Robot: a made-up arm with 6 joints. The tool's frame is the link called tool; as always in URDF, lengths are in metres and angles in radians. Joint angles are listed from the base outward. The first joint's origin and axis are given. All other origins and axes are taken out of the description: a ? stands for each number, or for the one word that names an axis. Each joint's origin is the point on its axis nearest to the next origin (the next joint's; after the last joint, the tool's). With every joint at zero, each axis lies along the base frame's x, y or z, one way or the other. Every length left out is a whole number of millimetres.
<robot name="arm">
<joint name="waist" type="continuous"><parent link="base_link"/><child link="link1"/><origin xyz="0.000 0.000 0.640" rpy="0.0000 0.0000 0.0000"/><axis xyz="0 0 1"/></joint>
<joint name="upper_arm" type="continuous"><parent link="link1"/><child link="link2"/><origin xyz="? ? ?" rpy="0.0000 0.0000 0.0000"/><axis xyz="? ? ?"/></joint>
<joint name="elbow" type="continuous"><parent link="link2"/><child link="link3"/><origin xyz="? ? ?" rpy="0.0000 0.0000 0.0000"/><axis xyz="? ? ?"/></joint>
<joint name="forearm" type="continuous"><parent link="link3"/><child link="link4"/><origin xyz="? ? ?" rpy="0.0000 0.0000 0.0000"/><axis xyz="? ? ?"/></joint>
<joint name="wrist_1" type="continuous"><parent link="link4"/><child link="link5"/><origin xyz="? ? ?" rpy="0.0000 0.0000 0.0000"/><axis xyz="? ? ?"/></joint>
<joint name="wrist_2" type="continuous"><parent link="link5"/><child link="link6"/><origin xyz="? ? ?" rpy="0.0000 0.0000 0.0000"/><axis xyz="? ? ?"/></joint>
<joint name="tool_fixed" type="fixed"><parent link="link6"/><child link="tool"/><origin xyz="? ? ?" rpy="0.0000 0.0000 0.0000"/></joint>
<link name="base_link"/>
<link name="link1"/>
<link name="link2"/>
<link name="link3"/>
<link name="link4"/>
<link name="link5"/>
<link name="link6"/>
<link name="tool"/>
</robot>
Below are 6 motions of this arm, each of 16 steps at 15 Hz.
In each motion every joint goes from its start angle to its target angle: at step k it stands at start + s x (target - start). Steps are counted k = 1, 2, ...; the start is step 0. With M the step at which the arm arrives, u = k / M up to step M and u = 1 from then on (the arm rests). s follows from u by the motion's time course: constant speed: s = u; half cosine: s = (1 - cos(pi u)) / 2; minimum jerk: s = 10 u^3 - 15 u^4 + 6 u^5.
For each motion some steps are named. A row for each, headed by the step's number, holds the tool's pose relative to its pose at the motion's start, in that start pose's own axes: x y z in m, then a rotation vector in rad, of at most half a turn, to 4 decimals.
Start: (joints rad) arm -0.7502 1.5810 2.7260 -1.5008 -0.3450 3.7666
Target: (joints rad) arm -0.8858 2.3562 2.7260 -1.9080 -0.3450 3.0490
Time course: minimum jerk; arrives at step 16
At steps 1, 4, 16:
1: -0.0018 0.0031 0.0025 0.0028 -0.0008 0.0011
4: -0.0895 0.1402 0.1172 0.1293 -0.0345 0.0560
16: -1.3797 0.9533 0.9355 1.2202 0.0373 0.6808

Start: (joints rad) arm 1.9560 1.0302 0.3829 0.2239 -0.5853 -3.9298
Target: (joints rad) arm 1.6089 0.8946 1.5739 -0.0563 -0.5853 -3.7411
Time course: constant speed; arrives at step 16
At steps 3, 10, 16:
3: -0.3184 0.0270 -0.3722 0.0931 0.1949 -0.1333
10: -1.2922 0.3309 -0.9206 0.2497 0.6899 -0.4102
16: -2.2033 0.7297 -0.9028 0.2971 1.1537 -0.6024

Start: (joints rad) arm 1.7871 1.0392 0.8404 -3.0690 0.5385 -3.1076
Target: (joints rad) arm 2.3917 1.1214 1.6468 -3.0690 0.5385 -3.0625
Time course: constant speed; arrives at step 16
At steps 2, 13, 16:
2: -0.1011 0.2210 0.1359 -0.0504 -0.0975 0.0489
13: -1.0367 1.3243 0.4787 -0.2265 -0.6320 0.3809
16: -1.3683 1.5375 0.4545 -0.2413 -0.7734 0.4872

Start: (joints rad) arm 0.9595 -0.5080 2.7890 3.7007 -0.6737 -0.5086
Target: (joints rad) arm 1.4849 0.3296 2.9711 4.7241 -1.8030 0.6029
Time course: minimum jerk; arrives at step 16
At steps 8, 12, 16:
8: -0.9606 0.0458 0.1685 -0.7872 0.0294 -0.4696
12: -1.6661 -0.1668 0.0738 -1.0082 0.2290 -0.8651
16: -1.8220 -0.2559 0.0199 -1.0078 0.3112 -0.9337

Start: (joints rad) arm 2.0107 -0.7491 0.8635 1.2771 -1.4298 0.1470
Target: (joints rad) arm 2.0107 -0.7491 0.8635 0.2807 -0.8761 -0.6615
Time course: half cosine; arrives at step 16
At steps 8, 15, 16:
8: -0.0222 0.0585 0.0525 0.5317 -0.2470 0.5002
15: -0.0734 0.0830 0.0987 1.1252 -0.2716 1.0651
16: -0.0745 0.0831 0.0995 1.1372 -0.2697 1.0767

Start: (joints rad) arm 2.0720 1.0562 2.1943 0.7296 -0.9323 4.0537
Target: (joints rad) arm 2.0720 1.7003 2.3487 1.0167 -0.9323 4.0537
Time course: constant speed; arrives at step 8
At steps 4, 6, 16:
4: 0.2442 -0.7477 -0.0149 -0.2265 -0.1121 -0.1288
6: 0.2974 -1.1309 0.0226 -0.3464 -0.1572 -0.1899
16: 0.3043 -1.5099 0.0887 -0.4700 -0.1944 -0.2487

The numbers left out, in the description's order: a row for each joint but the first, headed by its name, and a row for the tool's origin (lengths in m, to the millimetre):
upper_arm: xyz 0.190 0.000 0.000, axis 0 1 0
elbow: xyz 0.000 0.000 1.370, axis 0 -1 0
forearm: xyz 1.620 0.000 0.240, axis -1 0 0
wrist_1: xyz 0.000 0.000 0.000, axis 0 -1 0
wrist_2: xyz 0.150 0.000 0.000, axis -1 0 0
tool: xyz 0.000 0.000 0.000

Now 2 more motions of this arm.
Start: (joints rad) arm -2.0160 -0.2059 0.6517 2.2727 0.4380 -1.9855
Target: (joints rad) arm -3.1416 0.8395 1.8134 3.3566 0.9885 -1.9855
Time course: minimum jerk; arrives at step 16
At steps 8, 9, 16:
8: 0.0469 -0.7813 -0.5433 -0.6660 0.6886 -0.3070
9: -0.0815 -0.9887 -0.6604 -0.7759 0.8885 -0.3920
16: -0.8646 -1.5369 -0.8812 -0.9857 1.6177 -0.7330

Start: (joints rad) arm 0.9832 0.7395 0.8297 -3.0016 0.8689 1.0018
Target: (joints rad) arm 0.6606 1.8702 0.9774 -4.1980 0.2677 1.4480
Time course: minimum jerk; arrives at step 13
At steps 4, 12, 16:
4: 0.5005 -0.1329 0.1742 0.1004 0.0655 -0.1181
12: 2.0059 -1.6689 1.5635 0.9449 -0.0794 -0.2678
16: 2.0085 -1.6797 1.5707 0.9494 -0.0826 -0.2674

